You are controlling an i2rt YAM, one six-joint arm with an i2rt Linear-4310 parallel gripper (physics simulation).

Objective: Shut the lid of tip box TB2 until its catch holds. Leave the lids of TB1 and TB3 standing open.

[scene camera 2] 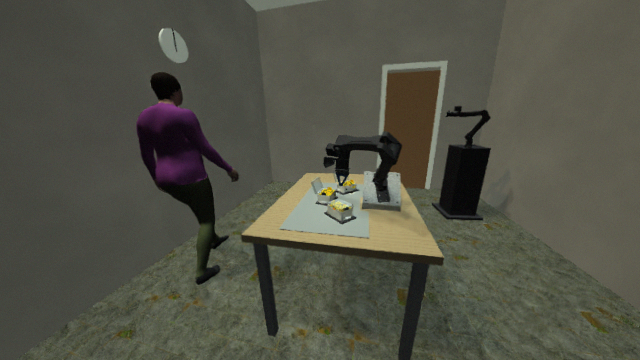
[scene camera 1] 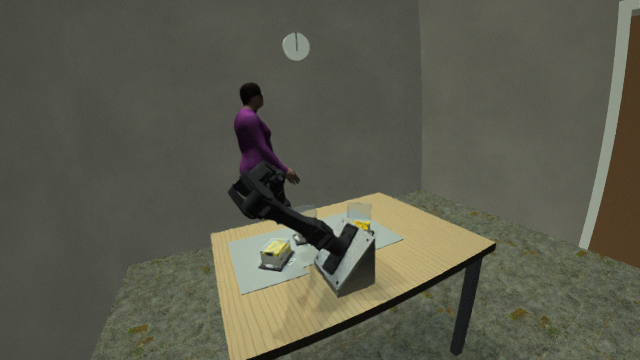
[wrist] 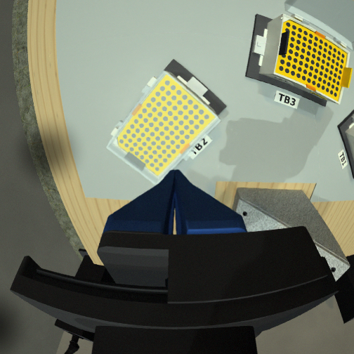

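Where they show: gripper, fingertip midpoint: (scene camera 2: 340, 186) (scene camera 1: 277, 224); arm's base, origin of the base link: (scene camera 2: 381, 187) (scene camera 1: 341, 248).
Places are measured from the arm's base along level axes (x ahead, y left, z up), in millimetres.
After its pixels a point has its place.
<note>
Tip box TB2 (scene camera 1: 276, 251) {y 189, x 198, z -40 mm} (scene camera 2: 340, 211) {y 245, x 246, z -54 mm} (wrist: 165, 125) stands on its dark base, with its clear lid lying down flat over the yellow rack. Whether the catch holds cannot be told. Tip box TB3 (scene camera 2: 326, 195) {y 13, x 342, z -60 mm} (wrist: 314, 62) has its lid (scene camera 1: 306, 210) {y -69, x 417, z 1 mm} (scene camera 2: 317, 186) {y -59, x 410, z -25 mm} (wrist: 322, 16) standing open. Tip box TB1 (scene camera 1: 361, 226) (scene camera 2: 348, 187) {y -189, x 199, z -74 mm} shows a raised lid (scene camera 1: 359, 211) {y -291, x 259, z -16 mm} in scene camera 1; a corner of TB1 (wrist: 351, 134) shows in the wrist view. My gripper (scene camera 2: 341, 183) {y 150, x 247, z 54 mm} (wrist: 174, 177) is shut and empty, raised above the mat, its tips appearing beside TB2's lower edge in the wrist view.
The boxes stand on a grey mat (scene camera 1: 244, 277) {y 339, x 209, z -117 mm} (scene camera 2: 305, 220) {y 243, x 437, z -117 mm} (wrist: 100, 35) on the wooden table (scene camera 1: 425, 240) {y -456, x -35, z -120 mm} (scene camera 2: 395, 240) {y 385, x -6, z -120 mm} (wrist: 44, 75). The arm's metal base (scene camera 1: 357, 270) {y 10, x -113, z -30 mm} (scene camera 2: 382, 202) {y 71, x 0, z -73 mm} (wrist: 280, 205) stands beside the mat. A person (scene camera 1: 252, 135) (scene camera 2: 175, 145) is beyond the table.
</note>
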